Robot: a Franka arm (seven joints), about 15 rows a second.
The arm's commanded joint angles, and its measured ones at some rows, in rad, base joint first. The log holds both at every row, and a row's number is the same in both.
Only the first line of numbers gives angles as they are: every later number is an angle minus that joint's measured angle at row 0.
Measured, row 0:
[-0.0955 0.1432 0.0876 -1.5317 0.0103 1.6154 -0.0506]
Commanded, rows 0 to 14:
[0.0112 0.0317 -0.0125 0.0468 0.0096 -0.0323 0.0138]
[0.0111 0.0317 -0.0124 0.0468 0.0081 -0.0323 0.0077]
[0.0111 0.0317 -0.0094 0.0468 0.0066 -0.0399 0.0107]
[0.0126 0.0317 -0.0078 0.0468 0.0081 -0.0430 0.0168]
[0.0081 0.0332 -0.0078 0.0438 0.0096 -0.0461 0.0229]
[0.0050 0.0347 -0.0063 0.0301 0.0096 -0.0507 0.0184]
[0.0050 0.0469 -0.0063 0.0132 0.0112 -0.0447 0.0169]
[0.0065 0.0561 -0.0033 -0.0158 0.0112 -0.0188 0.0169]
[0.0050 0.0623 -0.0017 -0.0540 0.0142 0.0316 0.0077]
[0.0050 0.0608 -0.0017 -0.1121 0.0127 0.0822 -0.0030]
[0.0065 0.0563 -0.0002 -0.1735 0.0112 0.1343 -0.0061]
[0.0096 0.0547 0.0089 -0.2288 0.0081 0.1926 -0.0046]
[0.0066 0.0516 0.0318 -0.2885 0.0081 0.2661 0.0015]
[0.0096 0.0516 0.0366 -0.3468 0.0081 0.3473 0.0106]
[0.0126 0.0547 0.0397 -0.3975 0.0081 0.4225 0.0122]
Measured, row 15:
[0.0075 0.0932 0.0288 -0.2691 0.0021 0.2960 0.0015]
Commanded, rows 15 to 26:
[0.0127 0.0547 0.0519 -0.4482 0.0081 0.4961 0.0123]
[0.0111 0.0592 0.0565 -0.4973 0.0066 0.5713 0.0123]
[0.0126 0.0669 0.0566 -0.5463 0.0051 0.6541 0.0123]
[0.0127 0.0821 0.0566 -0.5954 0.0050 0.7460 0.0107]
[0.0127 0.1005 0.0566 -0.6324 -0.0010 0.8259 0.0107]
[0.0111 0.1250 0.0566 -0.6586 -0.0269 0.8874 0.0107]
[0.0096 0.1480 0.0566 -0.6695 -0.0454 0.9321 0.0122]
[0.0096 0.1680 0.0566 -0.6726 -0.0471 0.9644 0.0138]
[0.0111 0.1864 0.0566 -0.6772 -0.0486 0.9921 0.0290]
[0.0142 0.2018 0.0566 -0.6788 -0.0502 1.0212 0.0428]
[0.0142 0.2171 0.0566 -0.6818 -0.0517 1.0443 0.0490]
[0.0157 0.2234 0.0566 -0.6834 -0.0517 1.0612 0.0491]
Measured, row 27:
[0.0156 0.2177 0.0537 -0.6731 -0.0345 1.0215 0.0153]
